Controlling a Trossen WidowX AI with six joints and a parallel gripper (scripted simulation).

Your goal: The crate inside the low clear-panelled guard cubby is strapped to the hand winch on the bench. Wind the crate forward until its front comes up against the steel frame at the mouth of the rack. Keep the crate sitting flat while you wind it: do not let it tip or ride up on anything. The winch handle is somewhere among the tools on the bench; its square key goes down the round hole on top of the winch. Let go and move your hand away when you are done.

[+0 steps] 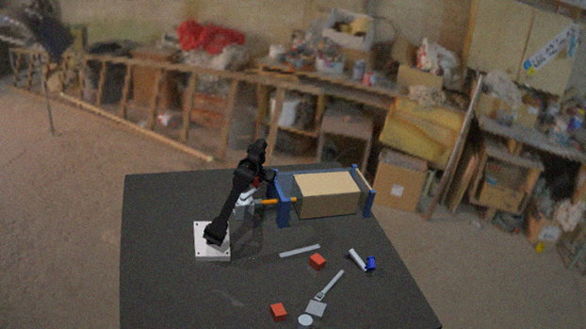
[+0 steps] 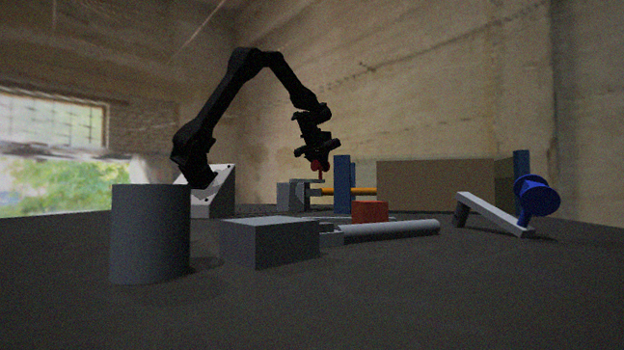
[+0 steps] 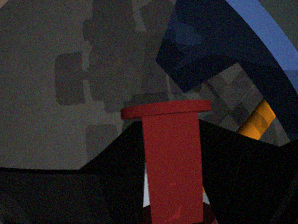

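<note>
Now: the grey winch 9 cm behind my gripper tip, 10 cm to the right of it and 10 cm below it. Also, from my gripper tip: red knob: 1 cm behind, 2 cm to the right; grey bar: 17 cm ahead, 36 cm to the right, 13 cm below; clear-panelled cubby: 32 cm ahead, 3 cm to the right, 2 cm below.
</note>
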